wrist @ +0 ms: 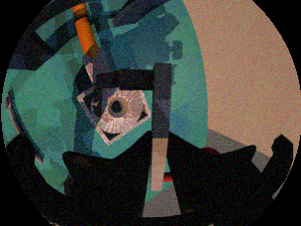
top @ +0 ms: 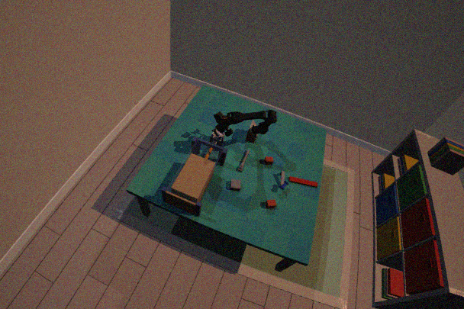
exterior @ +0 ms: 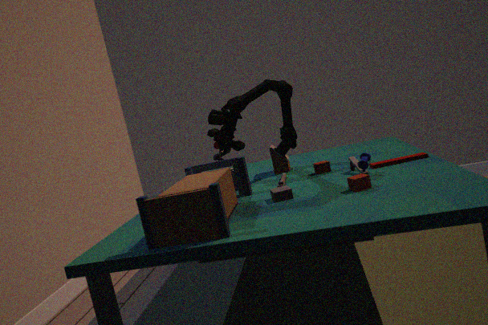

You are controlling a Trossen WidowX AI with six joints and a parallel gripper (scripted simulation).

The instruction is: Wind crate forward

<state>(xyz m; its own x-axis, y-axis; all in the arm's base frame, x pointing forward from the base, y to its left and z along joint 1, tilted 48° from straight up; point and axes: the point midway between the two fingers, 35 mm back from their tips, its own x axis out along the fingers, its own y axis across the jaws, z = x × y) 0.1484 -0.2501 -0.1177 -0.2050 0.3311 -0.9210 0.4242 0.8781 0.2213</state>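
Now: the red knob 6 cm behind my gripper tip and 3 cm above it. From my gripper tip the other things lie so: winch: 13 cm below; then red-knobbed handle: 1 cm behind, 1 cm above; then steel frame: 17 cm ahead, 6 cm below.
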